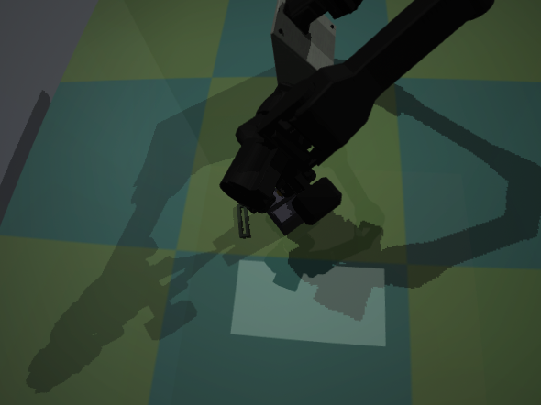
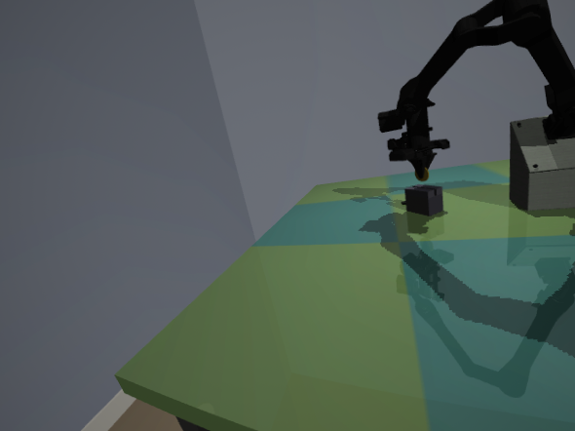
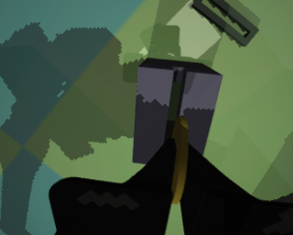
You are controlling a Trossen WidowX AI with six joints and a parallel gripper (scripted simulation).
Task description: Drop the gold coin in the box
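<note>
My gripper tip is 10 mm below the coin.
</note>
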